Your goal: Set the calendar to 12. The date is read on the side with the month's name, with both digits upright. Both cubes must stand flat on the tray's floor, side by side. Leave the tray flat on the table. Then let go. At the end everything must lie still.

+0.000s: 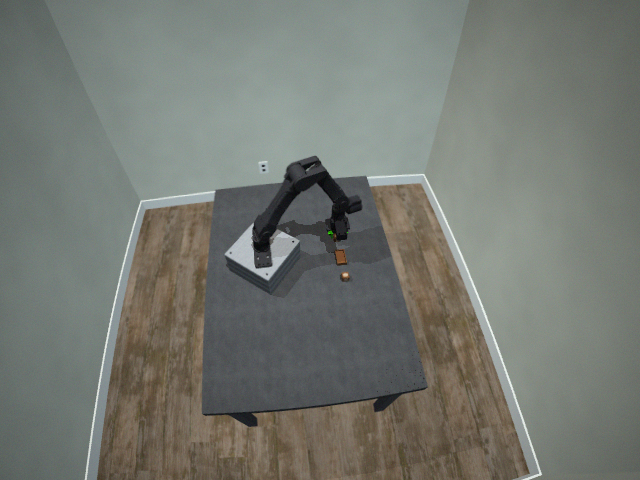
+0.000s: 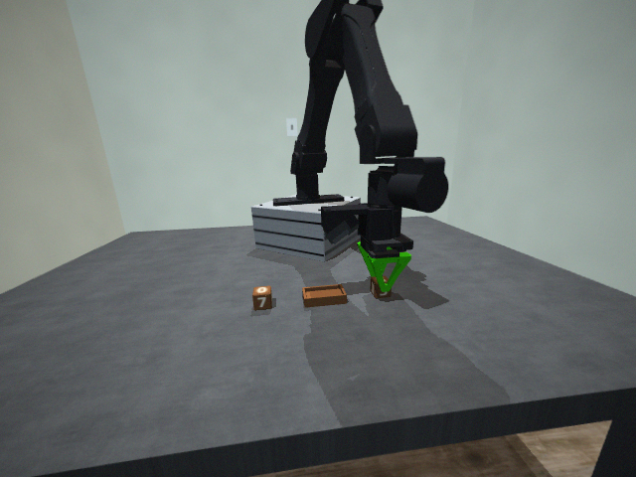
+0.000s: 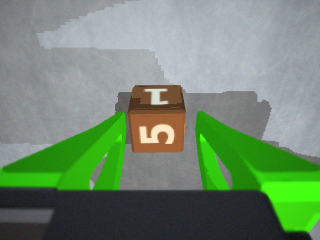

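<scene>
Now: the brown tray 11 cm to the right of my hand and 2 cm below it.
</scene>
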